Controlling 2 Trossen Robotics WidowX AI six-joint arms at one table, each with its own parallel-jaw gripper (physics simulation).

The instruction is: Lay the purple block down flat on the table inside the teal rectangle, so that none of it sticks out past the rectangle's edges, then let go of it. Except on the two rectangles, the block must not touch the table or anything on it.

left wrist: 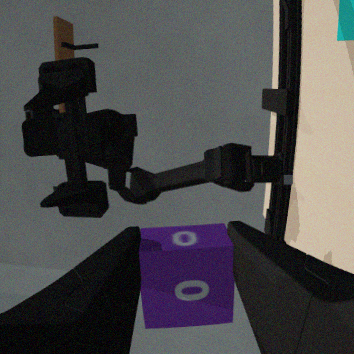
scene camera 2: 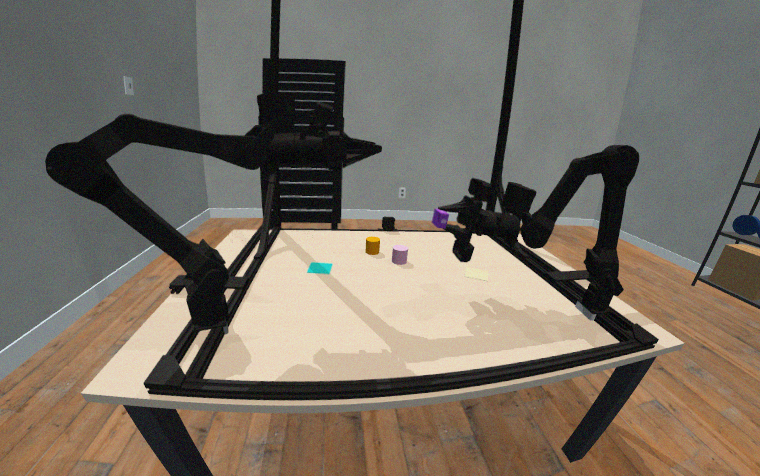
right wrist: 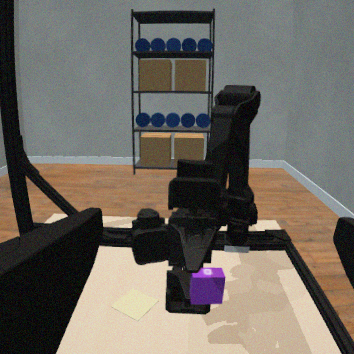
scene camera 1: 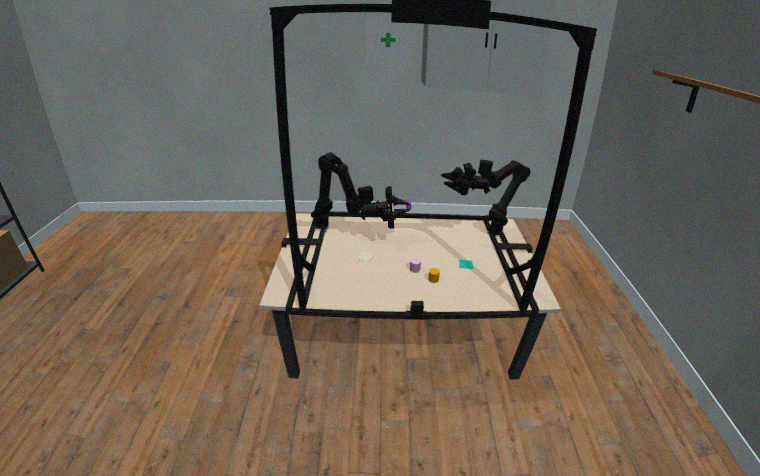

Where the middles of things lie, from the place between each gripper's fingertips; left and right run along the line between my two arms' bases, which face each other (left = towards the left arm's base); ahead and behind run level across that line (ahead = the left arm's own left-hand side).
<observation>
I see my right gripper 1 cm short of the purple block [left wrist: 186, 273], 14 cm to the right of it and 14 cm above it. From my right hand the other things lie so: pale rectangle [right wrist: 133, 303] (12 cm behind, 33 cm to the left, 34 cm below).
The purple block is 20 mm ahead of my left hand. From my left hand the other things lie so: pale rectangle (110 mm behind, 190 mm to the left, 200 mm below).
</observation>
